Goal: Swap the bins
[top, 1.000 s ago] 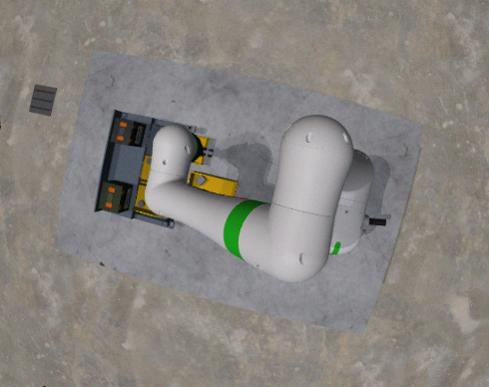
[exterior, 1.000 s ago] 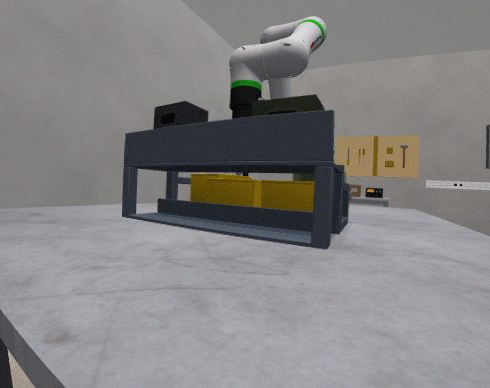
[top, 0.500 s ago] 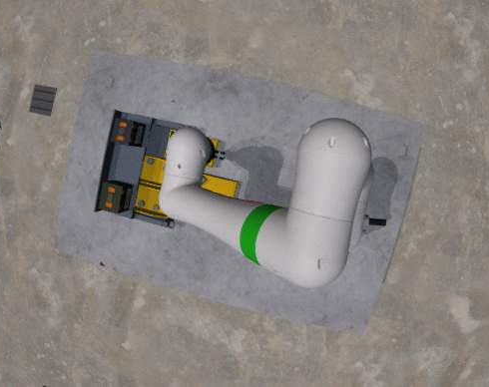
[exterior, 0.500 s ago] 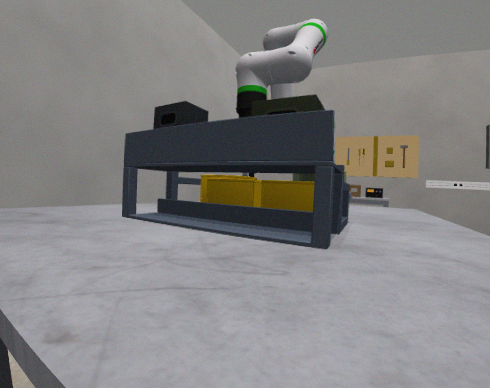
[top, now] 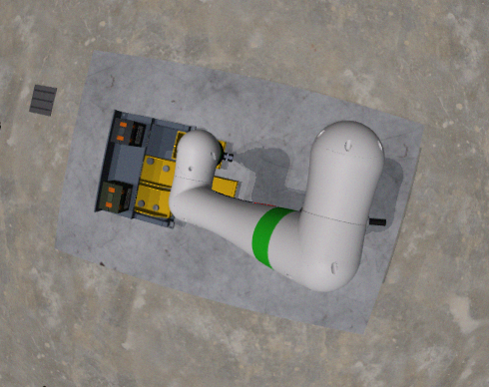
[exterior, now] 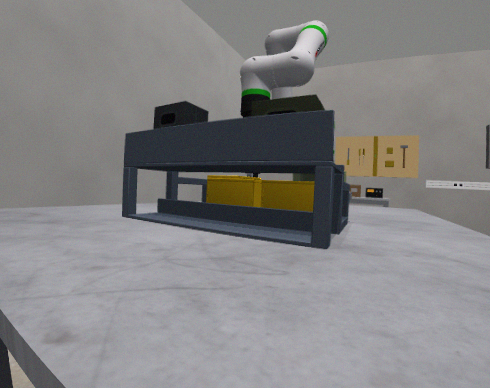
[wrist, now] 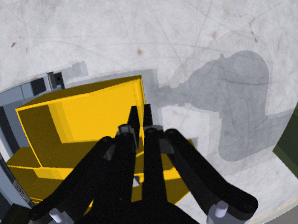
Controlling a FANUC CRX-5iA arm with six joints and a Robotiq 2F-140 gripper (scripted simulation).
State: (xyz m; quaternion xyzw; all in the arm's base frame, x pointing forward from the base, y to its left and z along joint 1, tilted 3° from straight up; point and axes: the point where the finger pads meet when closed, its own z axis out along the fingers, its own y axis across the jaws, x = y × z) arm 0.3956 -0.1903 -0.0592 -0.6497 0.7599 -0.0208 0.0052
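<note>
My hand is 10 cm to the right of the grey part, 7 cm short of it and 6 cm above it. Round my hand: dark shelf 27 cm ahead, 7 cm to the left, 1 cm below; then black box 32 cm ahead, 8 cm above, 6 cm to the right.
</note>
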